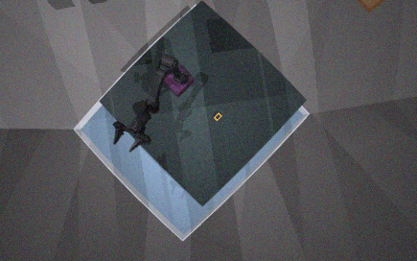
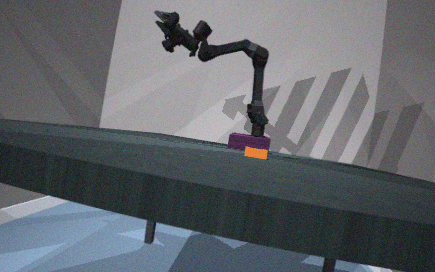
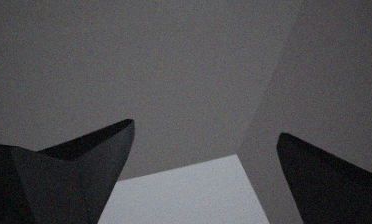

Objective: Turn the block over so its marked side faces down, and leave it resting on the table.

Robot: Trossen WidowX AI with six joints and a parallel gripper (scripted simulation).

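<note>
My gripper tip is now 500 mm to the right of the orange block, 470 mm above it and 130 mm short of it.
</note>
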